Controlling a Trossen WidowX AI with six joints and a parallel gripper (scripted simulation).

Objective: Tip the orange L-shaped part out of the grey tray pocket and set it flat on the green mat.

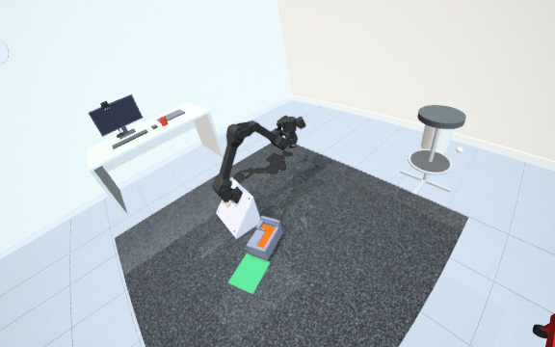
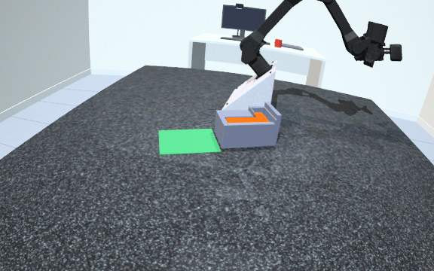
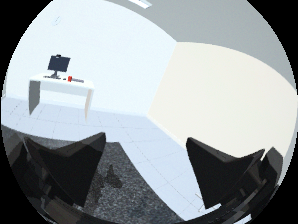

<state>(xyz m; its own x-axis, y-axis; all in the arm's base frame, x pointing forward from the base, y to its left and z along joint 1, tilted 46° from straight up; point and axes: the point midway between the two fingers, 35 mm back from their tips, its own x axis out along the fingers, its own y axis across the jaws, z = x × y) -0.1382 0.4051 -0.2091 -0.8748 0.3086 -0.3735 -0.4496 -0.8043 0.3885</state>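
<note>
The orange L-shaped part is 45 cm to the right of my gripper tip, 39 cm ahead of it and 24 cm below it. Also, from my gripper tip: green mat: 59 cm to the right, 47 cm ahead, 30 cm below.
</note>
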